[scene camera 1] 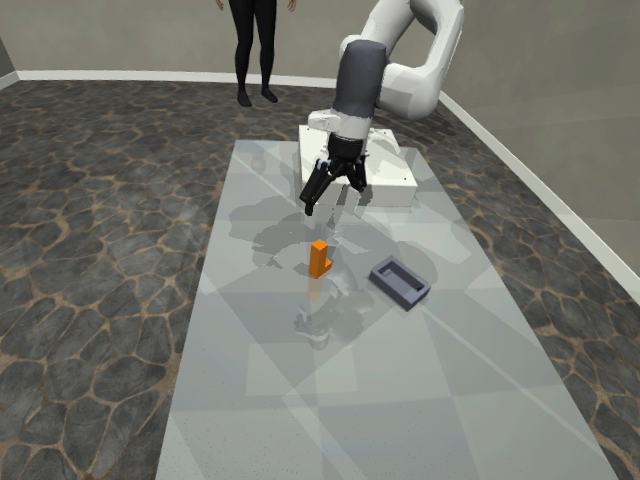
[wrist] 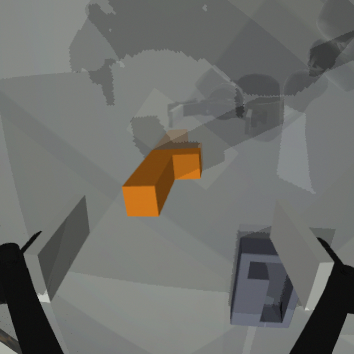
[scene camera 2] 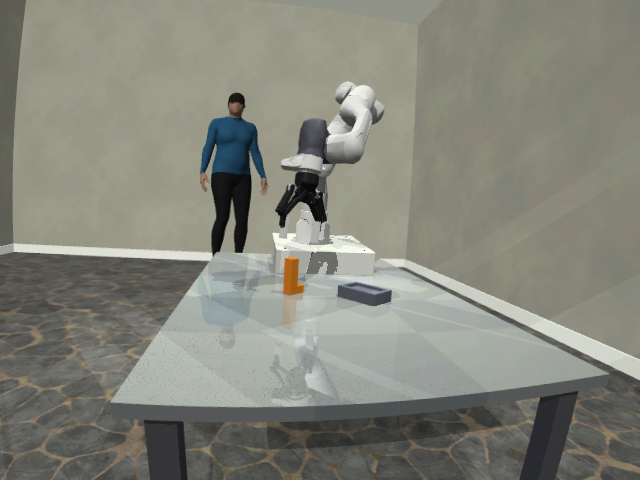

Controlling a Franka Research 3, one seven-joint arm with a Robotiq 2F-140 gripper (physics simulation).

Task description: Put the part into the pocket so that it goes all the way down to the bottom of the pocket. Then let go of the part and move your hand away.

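The orange L-shaped part stands upright on the table, its long leg pointing up and its short foot at the bottom, toward the pocket block's side in the scene views. The grey-blue block with the L-shaped pocket lies flat to the part's right, apart from it. Its pocket holds no part. My gripper is open and empty, above the table on the robot-base side of the part. In the wrist view, the right finger covers some of the block.
The white robot base stands at the far end of the table. A person stands on the floor behind the table, to the left. Shadows and reflections lie across the table top.
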